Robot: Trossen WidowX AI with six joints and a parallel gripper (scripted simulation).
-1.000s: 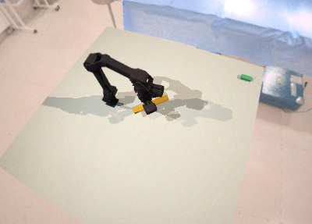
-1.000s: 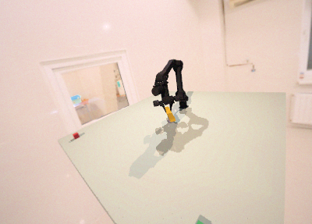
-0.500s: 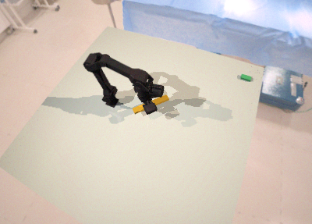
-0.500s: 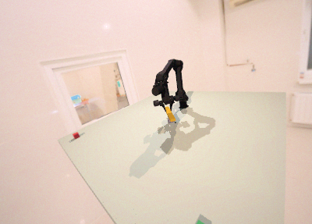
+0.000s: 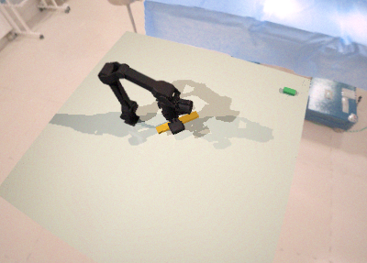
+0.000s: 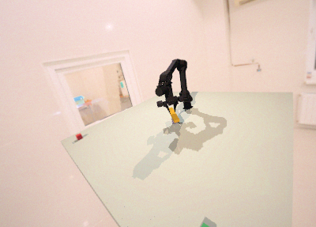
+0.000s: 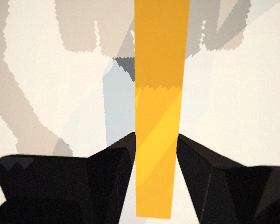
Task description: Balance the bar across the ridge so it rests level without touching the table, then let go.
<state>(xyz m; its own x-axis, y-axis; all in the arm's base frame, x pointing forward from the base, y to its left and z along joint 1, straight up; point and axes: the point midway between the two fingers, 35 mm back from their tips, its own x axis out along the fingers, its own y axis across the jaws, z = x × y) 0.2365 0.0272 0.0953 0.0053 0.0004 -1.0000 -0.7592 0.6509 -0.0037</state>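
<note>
Right now the bar is 20 mm ahead of my gripper tip and 20 mm to the left of it. From my gripper tip the other things lie so: small red block: 500 mm ahead, 530 mm to the right, 40 mm below; small green block: 500 mm ahead, 470 mm to the left, 50 mm below.
</note>
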